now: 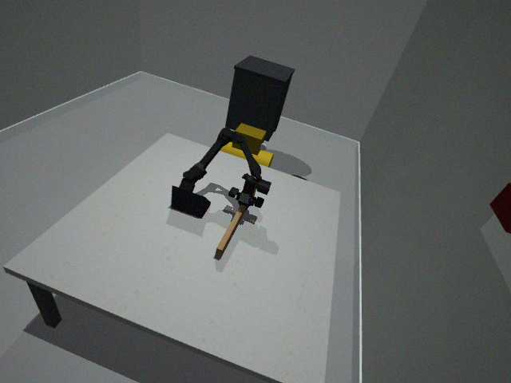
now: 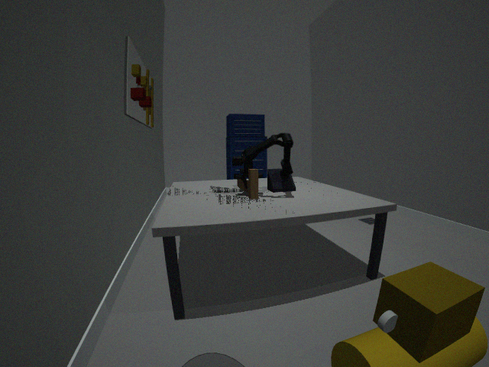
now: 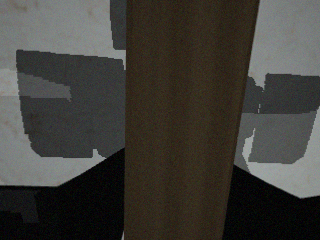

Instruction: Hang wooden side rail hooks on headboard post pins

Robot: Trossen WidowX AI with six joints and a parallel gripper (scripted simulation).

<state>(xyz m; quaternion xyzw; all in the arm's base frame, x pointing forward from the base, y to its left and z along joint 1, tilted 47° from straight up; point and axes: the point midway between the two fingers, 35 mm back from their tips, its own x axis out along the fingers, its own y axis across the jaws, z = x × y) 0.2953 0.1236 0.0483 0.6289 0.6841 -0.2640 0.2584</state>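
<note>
Now: gripper tip 11 cm to the right of the headboard post and 5 cm below it.
</note>
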